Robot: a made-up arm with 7 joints. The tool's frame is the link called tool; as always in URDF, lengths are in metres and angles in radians. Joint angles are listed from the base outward. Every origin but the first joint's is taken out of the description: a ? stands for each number. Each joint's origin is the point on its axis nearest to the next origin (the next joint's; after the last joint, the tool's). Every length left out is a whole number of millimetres.
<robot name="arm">
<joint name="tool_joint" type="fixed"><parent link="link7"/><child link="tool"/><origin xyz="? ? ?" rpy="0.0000 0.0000 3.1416"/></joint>
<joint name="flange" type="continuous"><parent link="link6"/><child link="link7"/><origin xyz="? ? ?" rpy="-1.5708 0.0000 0.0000"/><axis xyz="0 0 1"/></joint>
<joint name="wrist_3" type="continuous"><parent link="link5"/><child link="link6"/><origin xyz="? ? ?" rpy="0.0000 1.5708 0.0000"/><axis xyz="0 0 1"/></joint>
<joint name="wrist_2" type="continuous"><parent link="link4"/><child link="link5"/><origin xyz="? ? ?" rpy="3.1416 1.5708 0.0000"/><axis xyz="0 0 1"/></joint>
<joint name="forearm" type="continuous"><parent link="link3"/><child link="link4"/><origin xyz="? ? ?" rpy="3.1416 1.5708 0.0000"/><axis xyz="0 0 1"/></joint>
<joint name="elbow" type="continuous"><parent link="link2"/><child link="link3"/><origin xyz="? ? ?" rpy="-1.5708 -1.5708 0.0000"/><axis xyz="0 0 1"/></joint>
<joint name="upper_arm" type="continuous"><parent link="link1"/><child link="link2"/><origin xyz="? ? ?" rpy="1.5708 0.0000 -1.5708"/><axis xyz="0 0 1"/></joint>
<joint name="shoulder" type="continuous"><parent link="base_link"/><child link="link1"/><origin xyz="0.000 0.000 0.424" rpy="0.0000 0.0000 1.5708"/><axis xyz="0 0 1"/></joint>
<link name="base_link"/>
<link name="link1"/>
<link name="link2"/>
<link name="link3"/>
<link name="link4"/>
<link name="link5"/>
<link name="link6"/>
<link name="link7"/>
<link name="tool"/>
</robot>
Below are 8 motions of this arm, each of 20 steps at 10 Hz.
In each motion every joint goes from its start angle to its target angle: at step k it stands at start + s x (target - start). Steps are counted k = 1, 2, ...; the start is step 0. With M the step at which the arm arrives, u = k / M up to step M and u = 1 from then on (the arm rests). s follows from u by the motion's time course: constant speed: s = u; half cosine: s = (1 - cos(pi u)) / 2; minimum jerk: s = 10 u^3 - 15 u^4 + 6 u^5.
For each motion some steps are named. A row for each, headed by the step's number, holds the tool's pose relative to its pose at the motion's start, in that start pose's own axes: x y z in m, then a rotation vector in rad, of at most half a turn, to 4 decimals.
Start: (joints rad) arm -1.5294 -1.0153 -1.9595 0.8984 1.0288 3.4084 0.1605
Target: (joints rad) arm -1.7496 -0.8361 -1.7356 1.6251 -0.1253 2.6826 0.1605
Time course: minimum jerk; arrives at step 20
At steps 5, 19, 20:
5: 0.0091 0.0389 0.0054 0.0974 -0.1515 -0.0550
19: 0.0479 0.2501 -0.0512 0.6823 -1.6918 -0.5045
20: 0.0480 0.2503 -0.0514 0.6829 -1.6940 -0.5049

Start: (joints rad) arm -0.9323 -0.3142 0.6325 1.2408 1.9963 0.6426 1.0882
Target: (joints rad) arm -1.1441 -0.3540 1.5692 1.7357 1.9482 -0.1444 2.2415
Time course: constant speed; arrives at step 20
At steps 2, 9, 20:
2: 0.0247 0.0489 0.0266 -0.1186 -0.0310 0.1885
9: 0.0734 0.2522 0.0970 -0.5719 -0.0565 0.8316
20: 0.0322 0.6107 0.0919 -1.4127 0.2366 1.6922

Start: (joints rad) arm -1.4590 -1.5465 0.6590 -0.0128 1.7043 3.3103 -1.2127
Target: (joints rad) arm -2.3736 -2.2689 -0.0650 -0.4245 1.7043 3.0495 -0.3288
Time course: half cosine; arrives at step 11
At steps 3, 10, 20:
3: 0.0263 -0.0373 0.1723 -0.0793 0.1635 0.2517
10: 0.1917 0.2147 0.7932 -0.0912 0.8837 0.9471
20: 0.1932 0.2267 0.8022 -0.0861 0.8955 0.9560

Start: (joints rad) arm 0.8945 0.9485 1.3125 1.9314 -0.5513 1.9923 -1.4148
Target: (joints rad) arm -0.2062 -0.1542 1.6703 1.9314 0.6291 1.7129 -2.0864
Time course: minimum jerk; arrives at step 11
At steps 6, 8, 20:
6: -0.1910 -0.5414 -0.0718 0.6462 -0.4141 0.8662
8: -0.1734 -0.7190 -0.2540 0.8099 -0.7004 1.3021
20: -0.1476 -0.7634 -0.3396 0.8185 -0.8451 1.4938

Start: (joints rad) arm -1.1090 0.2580 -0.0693 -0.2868 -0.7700 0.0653 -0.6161
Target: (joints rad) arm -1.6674 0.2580 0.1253 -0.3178 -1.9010 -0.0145 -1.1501
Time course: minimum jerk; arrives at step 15
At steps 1, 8, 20:
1: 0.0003 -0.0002 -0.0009 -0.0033 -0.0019 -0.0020
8: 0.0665 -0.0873 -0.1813 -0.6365 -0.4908 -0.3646
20: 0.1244 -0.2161 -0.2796 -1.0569 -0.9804 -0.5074

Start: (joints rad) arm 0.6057 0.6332 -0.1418 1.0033 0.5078 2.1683 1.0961
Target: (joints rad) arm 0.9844 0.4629 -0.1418 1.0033 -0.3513 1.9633 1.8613
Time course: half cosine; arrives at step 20
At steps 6, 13, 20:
6: -0.0116 0.0196 0.0173 -0.0586 -0.1008 0.0729
13: -0.0742 0.0721 0.0475 -0.2518 -0.3331 0.2587
20: -0.1241 0.0979 0.0523 -0.3699 -0.4379 0.3501

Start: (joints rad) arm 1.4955 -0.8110 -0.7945 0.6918 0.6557 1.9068 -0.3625
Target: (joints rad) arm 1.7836 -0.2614 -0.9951 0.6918 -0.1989 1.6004 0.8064
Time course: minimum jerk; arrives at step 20
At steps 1, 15, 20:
1: 0.0007 0.0000 0.0001 0.0003 0.0004 0.0007
15: 0.4807 0.0814 -0.0670 0.0608 0.1837 0.5109
20: 0.5204 0.1022 -0.0852 0.0403 0.1988 0.5778

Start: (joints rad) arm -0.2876 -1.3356 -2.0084 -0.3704 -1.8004 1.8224 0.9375
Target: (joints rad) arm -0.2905 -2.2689 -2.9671 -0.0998 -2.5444 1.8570 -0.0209
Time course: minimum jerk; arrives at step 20
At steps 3, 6, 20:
3: 0.0201 -0.0195 0.0005 0.0226 0.0187 -0.0626
6: 0.1164 -0.1165 -0.0098 0.1131 0.1267 -0.3915
20: 0.4359 -0.4620 -0.2327 -0.3544 0.6940 -2.5097

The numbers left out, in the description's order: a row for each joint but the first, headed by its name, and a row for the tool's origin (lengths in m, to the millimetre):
tool: 0.000 0.000 0.000
flange: -0.139 0.019 0.000
wrist_3: 0.132 0.000 0.000
wrist_2: -0.520 0.028 0.000
forearm: -0.076 0.027 0.000
elbow: 0.000 0.406 0.000
upper_arm: -0.060 0.000 0.000

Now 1 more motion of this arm.
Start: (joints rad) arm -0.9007 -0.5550 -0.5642 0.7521 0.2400 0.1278 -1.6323
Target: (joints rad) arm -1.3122 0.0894 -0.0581 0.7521 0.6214 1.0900 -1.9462
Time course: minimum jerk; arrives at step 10
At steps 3, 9, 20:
3: -0.0465 -0.0220 -0.0967 -0.2504 0.1061 -0.0027
9: -0.1668 -0.3491 -0.5448 -1.5948 0.2773 0.0566
20: -0.1664 -0.3538 -0.5483 -1.6082 0.2768 0.0577

